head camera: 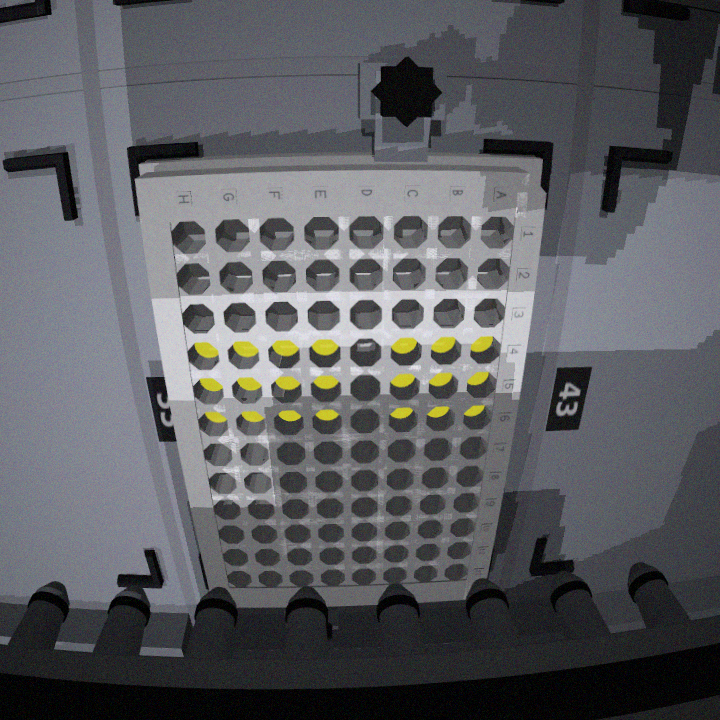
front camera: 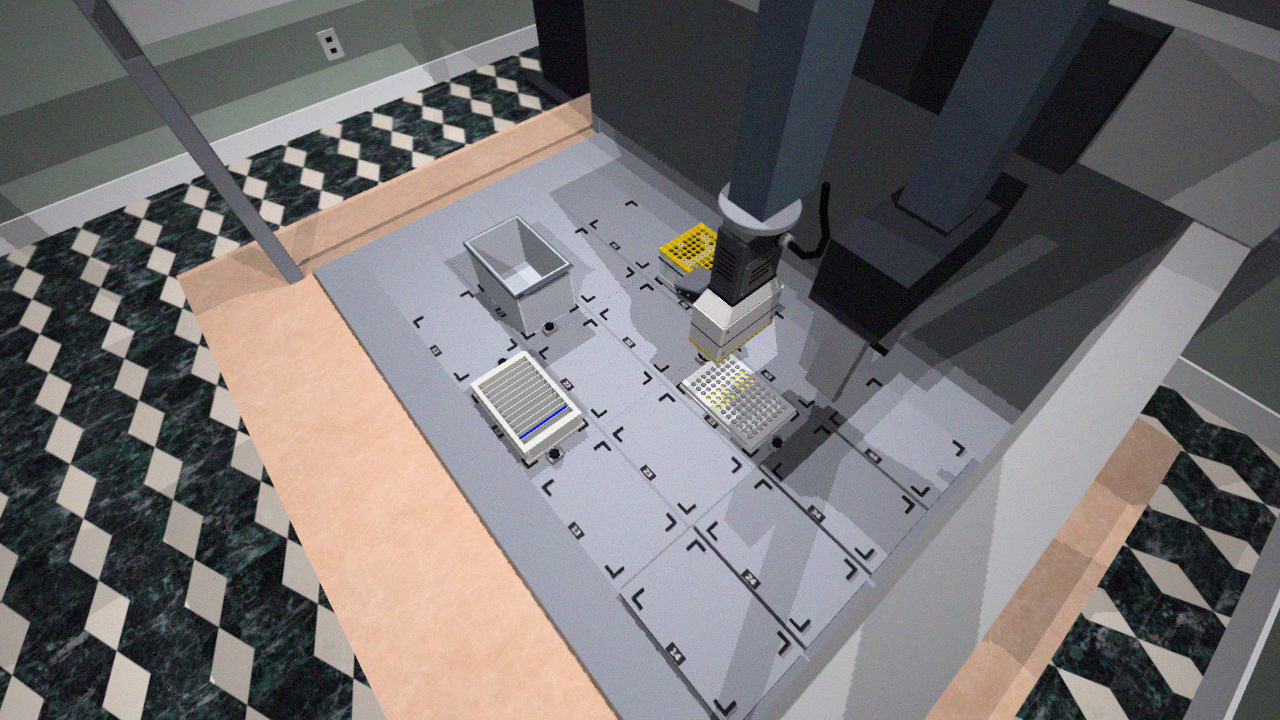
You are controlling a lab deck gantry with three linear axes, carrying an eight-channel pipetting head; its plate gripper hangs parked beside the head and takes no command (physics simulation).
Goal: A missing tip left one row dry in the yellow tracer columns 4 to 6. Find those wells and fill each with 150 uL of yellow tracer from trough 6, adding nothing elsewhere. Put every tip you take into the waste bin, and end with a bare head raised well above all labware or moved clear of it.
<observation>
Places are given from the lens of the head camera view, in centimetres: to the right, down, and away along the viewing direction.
deck label 43 (head camera: 570, 385): 6, 1, 15
</observation>
